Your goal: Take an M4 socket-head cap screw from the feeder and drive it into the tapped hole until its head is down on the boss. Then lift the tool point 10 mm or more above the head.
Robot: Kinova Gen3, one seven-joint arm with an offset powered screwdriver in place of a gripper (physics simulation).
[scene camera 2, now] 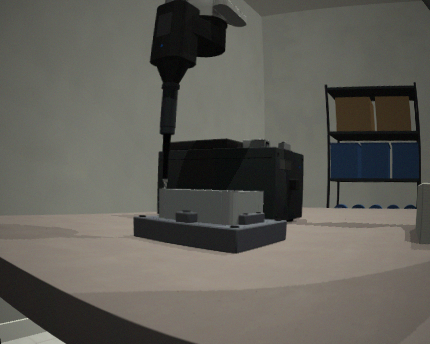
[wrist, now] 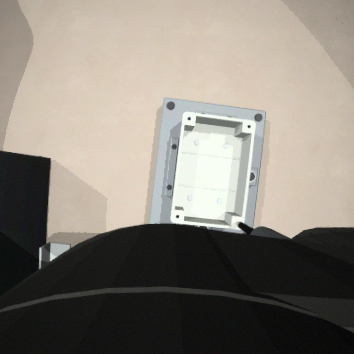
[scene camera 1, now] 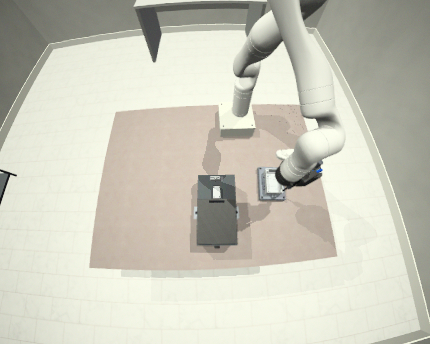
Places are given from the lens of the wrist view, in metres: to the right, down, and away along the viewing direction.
grey fixture plate (wrist: 170,120): -0.01, -0.07, 0.33
